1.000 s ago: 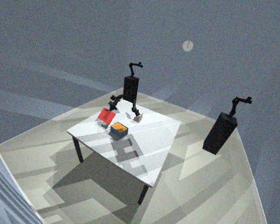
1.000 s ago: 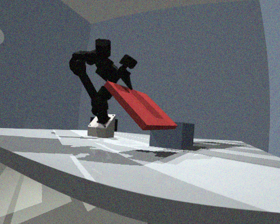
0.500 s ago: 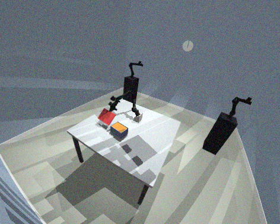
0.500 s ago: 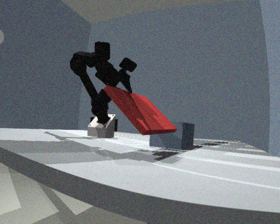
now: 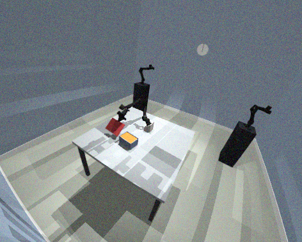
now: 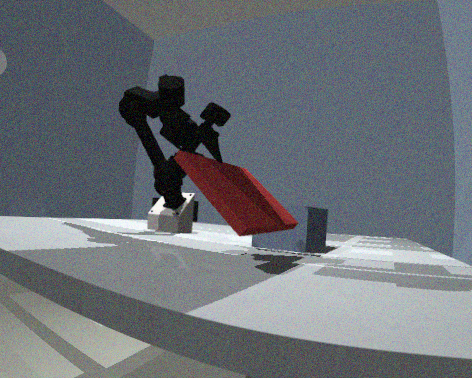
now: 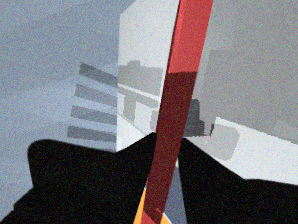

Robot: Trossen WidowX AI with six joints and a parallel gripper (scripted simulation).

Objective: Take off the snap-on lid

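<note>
Now: gripper tip 70 mm short of the red lid and 50 mm above it. The rest, counted from my gripper tip: blue-grey storage box: 80 mm ahead, 270 mm to the left, 120 mm below.
</note>
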